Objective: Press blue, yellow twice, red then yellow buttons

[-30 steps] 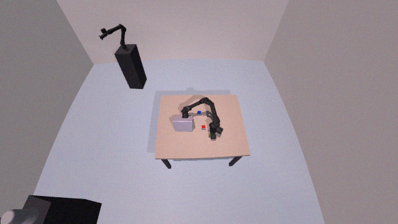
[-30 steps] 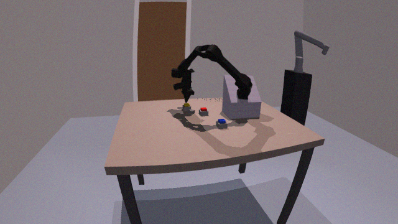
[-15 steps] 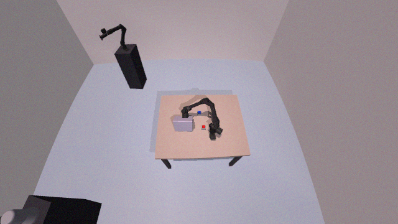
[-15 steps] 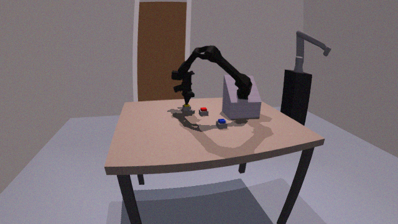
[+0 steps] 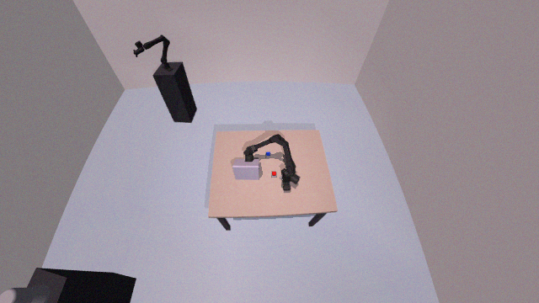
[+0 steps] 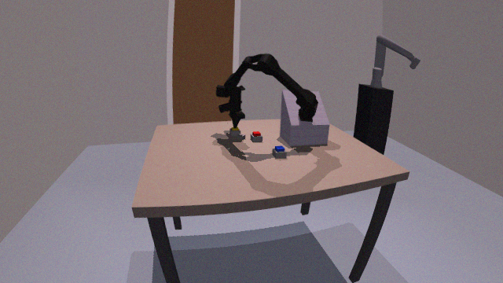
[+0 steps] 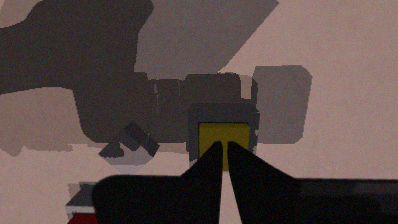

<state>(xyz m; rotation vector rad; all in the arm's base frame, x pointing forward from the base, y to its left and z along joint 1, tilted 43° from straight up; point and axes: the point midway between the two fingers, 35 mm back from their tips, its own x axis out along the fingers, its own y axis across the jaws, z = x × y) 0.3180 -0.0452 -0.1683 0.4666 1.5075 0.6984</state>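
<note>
Now: the yellow button 1 cm below my gripper tip. Also, from my gripper tip: blue button: 30 cm to the left, 16 cm behind; then red button: 10 cm to the left, 10 cm behind; then small grey block: 7 cm to the left, 2 cm below, 2 cm behind.
</note>
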